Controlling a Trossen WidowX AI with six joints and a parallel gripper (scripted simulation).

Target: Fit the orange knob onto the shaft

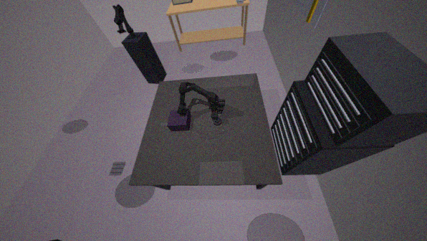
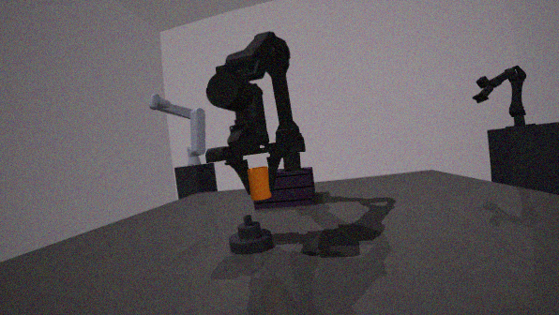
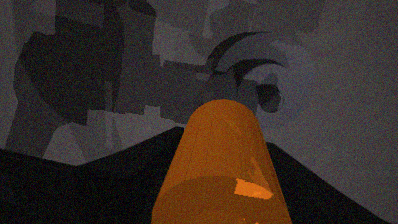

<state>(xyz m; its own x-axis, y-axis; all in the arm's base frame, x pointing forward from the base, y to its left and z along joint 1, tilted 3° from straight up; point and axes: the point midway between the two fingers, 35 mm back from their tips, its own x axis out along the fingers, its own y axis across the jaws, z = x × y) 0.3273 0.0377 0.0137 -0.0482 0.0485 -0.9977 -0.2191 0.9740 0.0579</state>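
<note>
Now: gripper tip 70 mm above the D-shaped shaft, 30 mm to the left of it and 20 mm short of it. The rest, counted from my gripper tip: orange knob: 20 mm above.
</note>
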